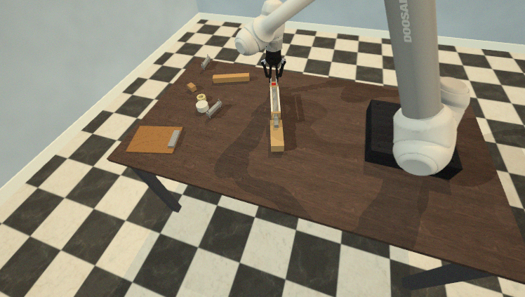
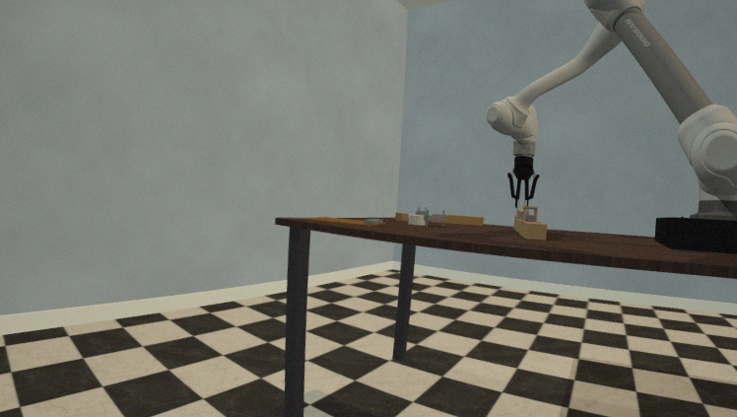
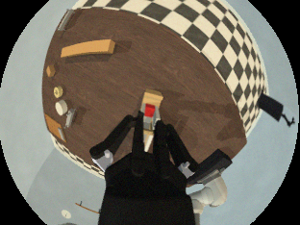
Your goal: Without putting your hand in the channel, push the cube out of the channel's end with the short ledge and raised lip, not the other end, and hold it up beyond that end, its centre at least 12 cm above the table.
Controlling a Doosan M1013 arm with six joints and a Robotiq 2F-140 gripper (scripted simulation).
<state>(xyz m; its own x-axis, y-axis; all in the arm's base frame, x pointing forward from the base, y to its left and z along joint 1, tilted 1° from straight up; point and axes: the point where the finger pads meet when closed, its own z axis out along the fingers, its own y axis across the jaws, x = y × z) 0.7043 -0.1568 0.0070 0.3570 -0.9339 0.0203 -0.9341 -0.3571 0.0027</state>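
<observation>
Right now the wooden channel is 140 mm to the left of my hand, 50 mm behind it and 30 mm below it. From my hand the other things lie so: red cube 30 mm below; grey piece 220 mm to the left, 80 mm behind, 30 mm below; wooden bar 290 mm ahead, 70 mm below, 40 mm to the right.
</observation>
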